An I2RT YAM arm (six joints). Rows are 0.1 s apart.
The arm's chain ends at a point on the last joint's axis. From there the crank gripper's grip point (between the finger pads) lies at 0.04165 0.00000 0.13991 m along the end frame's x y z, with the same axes.
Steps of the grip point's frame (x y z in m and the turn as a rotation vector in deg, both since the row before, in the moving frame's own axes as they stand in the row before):
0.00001 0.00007 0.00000 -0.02 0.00 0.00
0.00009 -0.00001 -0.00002 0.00 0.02 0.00
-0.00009 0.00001 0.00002 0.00 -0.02 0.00
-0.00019 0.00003 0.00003 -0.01 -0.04 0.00
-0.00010 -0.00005 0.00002 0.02 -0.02 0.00
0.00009 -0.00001 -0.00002 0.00 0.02 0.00
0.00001 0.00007 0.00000 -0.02 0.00 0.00
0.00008 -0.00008 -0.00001 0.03 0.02 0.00
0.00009 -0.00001 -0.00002 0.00 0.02 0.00
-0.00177 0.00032 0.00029 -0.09 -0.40 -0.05
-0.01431 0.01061 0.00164 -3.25 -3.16 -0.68
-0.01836 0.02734 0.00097 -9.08 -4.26 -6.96
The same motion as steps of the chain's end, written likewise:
0.00001 0.00002 0.00000 -0.02 0.00 0.00
0.00004 -0.00001 -0.00001 0.00 0.02 0.00
-0.00004 0.00001 0.00001 0.00 -0.02 0.00
-0.00009 0.00001 0.00000 -0.01 -0.04 0.00
-0.00005 0.00000 0.00001 0.02 -0.02 0.00
0.00004 -0.00001 -0.00001 0.00 0.02 0.00
0.00001 0.00002 0.00000 -0.02 0.00 0.00
0.00003 -0.00001 0.00000 0.03 0.02 0.00
0.00004 -0.00001 -0.00001 0.00 0.02 0.00
-0.00079 0.00014 0.00000 -0.09 -0.40 -0.05
-0.00658 0.00307 -0.00023 -3.25 -3.16 -0.68
-0.00896 0.00948 -0.00037 -9.08 -4.26 -6.96

